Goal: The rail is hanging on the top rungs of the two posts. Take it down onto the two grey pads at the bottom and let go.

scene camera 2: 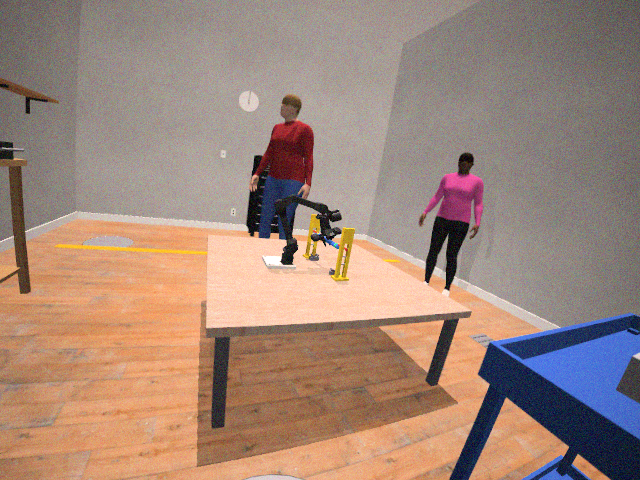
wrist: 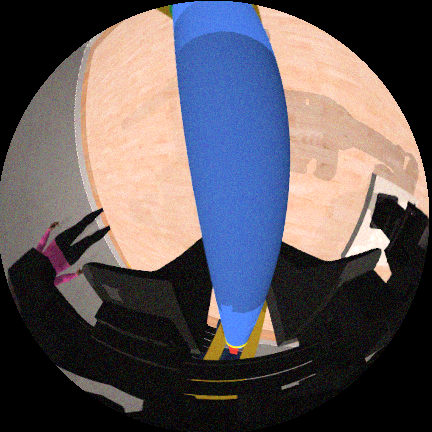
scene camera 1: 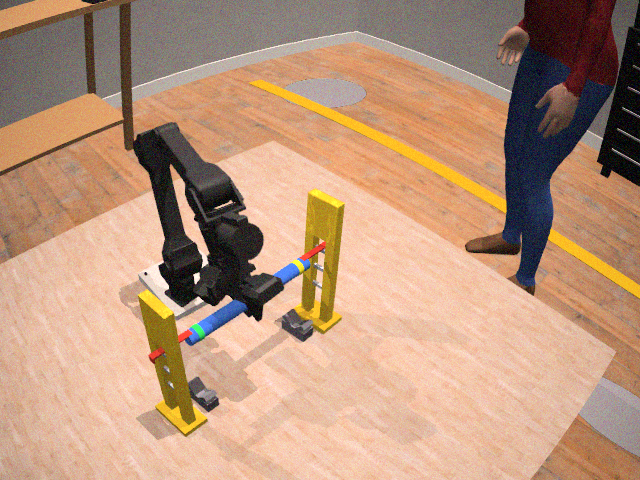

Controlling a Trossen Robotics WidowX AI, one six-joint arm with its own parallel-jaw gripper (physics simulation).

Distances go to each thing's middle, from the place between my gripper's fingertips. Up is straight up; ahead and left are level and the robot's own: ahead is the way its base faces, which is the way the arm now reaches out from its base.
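Labels:
Blue rail (wrist: 233, 110): 40 mm above my hand, 10 mm behind it.

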